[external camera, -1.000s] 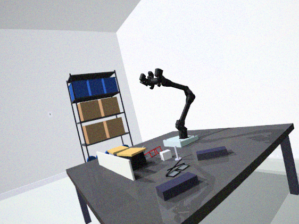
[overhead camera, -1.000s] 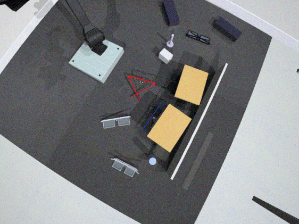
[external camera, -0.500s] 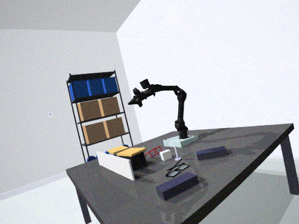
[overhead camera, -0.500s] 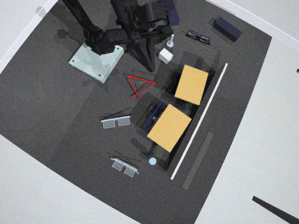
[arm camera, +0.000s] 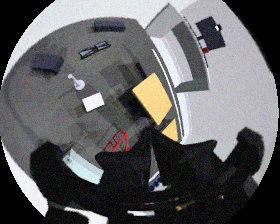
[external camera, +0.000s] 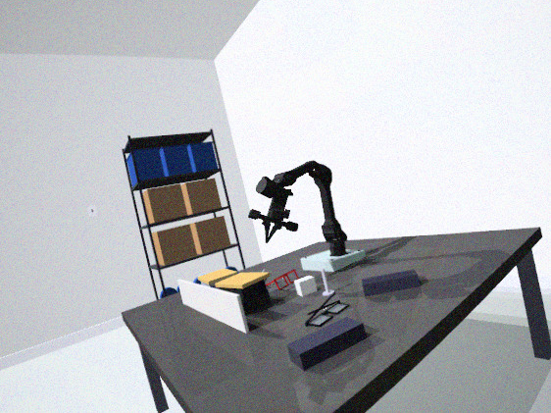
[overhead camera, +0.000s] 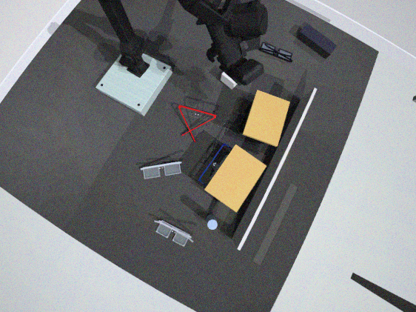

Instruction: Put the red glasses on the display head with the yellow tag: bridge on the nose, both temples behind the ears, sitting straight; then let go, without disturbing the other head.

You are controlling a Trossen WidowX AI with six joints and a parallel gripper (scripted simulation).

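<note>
The white cube is 17 cm below my gripper tip, 9 cm to the left of it and 6 cm behind it. The rest, counted from my gripper tip: white board: 24 cm ahead, 14 cm below, 10 cm to the right; pale blue cylinder: 38 cm to the right, 16 cm ahead, 15 cm below; white post: 18 cm to the left, 18 cm below, 9 cm behind.
</note>
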